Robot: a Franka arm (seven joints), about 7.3 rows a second.
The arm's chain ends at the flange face. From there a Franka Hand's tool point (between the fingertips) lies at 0.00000 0.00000 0.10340 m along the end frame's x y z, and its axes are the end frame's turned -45 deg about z.
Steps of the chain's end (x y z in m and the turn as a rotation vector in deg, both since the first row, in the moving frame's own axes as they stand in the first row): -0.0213 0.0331 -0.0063 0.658 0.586 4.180; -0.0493 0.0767 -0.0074 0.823 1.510 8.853; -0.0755 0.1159 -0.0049 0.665 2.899 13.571; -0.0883 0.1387 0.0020 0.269 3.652 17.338; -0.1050 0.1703 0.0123 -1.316 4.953 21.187
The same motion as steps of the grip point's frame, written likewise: -0.0369 0.0083 -0.0063 0.051 0.880 4.180; -0.0862 0.0205 -0.0074 -0.486 1.650 8.853; -0.1312 0.0319 -0.0050 -1.580 2.520 13.571; -0.1562 0.0406 0.0018 -2.392 2.773 17.338; -0.1916 0.0548 0.0119 -4.433 2.572 21.187
